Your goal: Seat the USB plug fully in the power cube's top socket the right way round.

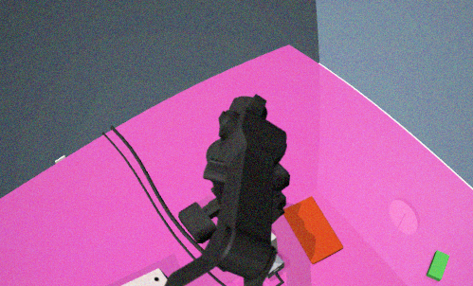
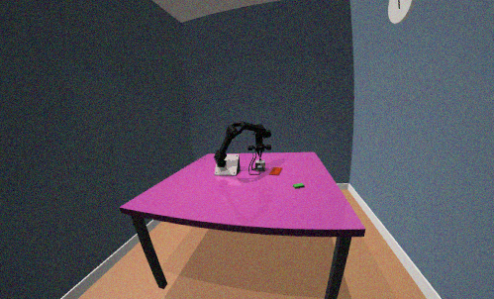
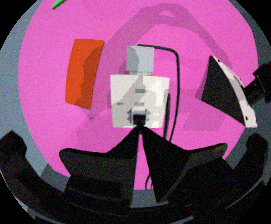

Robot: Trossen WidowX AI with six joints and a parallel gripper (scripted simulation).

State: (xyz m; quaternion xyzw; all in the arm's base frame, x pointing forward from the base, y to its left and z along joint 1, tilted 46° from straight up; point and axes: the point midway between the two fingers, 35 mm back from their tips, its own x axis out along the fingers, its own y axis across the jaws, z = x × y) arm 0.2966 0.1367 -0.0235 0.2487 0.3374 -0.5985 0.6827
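My gripper tip is now 20 mm above the dark USB plug. From my gripper tip the other things lie so: small green block 320 mm ahead, 310 mm to the right, 100 mm below; then flat orange-red block 140 mm ahead, 100 mm below, 50 mm to the right.
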